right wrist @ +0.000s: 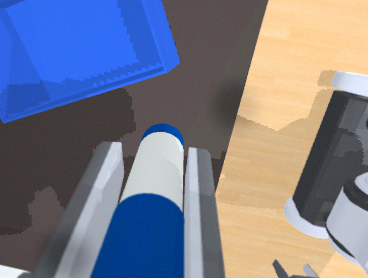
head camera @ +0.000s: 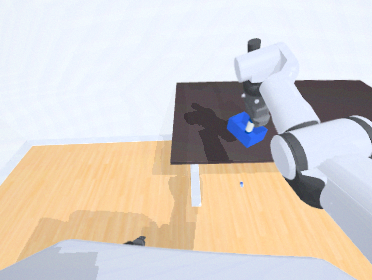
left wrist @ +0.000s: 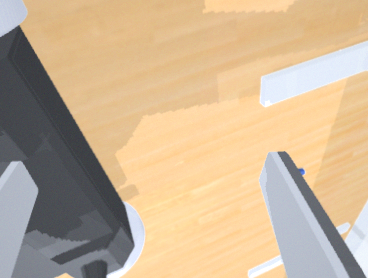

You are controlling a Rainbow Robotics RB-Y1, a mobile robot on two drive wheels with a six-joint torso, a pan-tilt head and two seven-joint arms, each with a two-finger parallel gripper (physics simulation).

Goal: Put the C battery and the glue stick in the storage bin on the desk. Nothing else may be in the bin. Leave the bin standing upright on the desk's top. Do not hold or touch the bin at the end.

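Frame: origin at the robot's base, x ahead, y left, z up, level; metres.
Where they show: left gripper, fingertip midpoint: [right wrist: 290, 263] [left wrist: 150, 170]; right gripper, fingertip midpoint: [right wrist: 155, 160] [head camera: 255, 123]; robot's base, link origin: [right wrist: 324, 146].
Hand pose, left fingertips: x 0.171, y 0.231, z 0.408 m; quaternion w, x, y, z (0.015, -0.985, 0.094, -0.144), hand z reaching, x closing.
Observation:
Each offset is from my left fingertips to the top centre of the thing. Level surfaces: height alone.
The blue storage bin @[dy -0.556, dx +0.457, dz +0.387 m] [head camera: 246, 138] [right wrist: 80, 40] stands upright on the dark desk @[dz +0.312 m] [head camera: 186, 150] [right wrist: 210, 45]; the part of its inside in the right wrist view is bare. My right gripper [head camera: 254, 122] [right wrist: 155, 160] is shut on the glue stick @[dy -0.506, dx +0.344, dz +0.548 m] [head camera: 249, 127] [right wrist: 157, 165], a white cylinder with blue ends. In the right wrist view it points past the bin's near edge, apart from it. My left gripper [head camera: 142, 240] [left wrist: 150, 170] is open, low over the floor area beside the desk. A tiny blue object @[dy -0.733, dx +0.498, dz -0.380 m] [head camera: 241, 184] [left wrist: 301, 171] lies on the floor, possibly the C battery; it is too small to tell.
A white desk foot [head camera: 195, 186] [left wrist: 310, 77] lies along the wooden floor @[dz -0.408 m] [head camera: 100, 185] [left wrist: 200, 150]. The dark wheeled base part [left wrist: 60, 135] [right wrist: 325, 155] is close beside the left gripper. My right arm [head camera: 290, 100] reaches over the desk from the picture's right.

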